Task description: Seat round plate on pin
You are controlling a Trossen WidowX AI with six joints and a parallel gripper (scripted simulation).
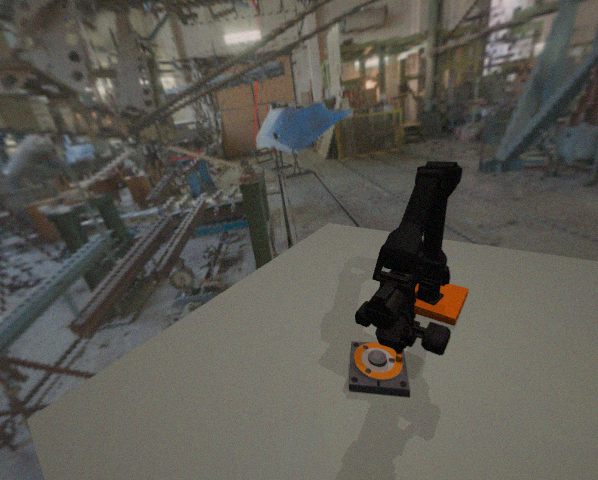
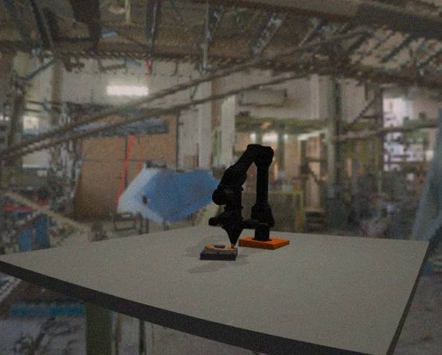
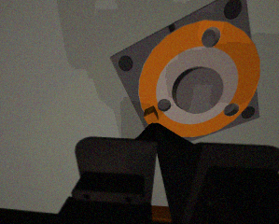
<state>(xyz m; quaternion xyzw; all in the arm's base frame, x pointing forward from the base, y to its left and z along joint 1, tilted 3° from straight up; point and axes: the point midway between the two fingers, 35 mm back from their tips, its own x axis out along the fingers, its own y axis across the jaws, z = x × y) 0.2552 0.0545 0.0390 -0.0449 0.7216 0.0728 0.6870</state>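
Right now the round orange plate is 30 mm ahead of my gripper tip and 10 mm to the right of it. Round my gripper tip: dark grey square base: 40 mm ahead, 30 mm to the right, 10 mm below.
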